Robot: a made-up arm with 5 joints.
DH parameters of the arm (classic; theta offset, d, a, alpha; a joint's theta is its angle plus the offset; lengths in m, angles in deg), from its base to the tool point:
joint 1: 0 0.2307 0 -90
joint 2: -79.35 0 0.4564 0
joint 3: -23.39 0 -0.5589 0
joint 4: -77.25 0 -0.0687 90
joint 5: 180 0.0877 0 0
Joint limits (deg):
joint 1: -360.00..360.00
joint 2: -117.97..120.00
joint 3: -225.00..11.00
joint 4: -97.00..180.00
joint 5: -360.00..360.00
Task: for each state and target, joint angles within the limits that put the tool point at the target. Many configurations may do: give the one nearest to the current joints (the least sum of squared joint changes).
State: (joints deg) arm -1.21 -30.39 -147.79 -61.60 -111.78
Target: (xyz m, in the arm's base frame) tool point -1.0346 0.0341 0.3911
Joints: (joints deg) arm -1.89 -81.84 -164.06 -46.35 -111.78
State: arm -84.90 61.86 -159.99 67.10 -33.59
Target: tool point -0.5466 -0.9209 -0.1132
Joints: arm -120.69 95.94 -156.42 36.51 -33.59
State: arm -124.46 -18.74 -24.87 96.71 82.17
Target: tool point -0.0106 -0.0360 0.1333
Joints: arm -106.41 -17.17 9.25 121.48 82.17
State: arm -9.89 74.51 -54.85 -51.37 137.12
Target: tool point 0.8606 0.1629 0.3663
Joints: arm 10.72 33.68 -81.29 -54.57 137.12
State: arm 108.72 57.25 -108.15 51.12 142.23
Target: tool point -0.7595 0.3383 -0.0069
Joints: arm 155.99 47.31 -82.87 59.49 142.23
